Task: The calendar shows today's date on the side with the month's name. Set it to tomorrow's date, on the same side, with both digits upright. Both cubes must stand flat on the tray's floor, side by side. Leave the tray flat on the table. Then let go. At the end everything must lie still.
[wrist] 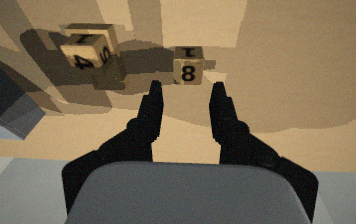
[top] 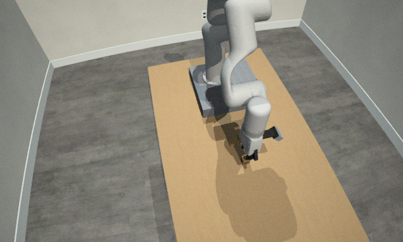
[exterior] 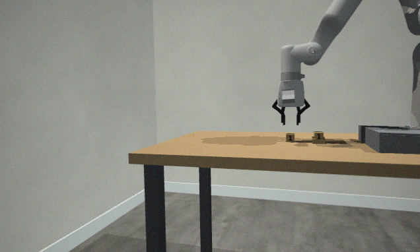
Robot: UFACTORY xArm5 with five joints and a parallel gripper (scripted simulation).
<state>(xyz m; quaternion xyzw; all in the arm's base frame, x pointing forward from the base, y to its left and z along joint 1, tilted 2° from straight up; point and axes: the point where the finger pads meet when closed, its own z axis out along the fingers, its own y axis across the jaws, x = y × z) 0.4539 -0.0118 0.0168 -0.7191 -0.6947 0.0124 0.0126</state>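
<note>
The wooden cube is 7 cm below my hand. Round my hand: wooden tray 10 cm behind, 8 cm below.
</note>
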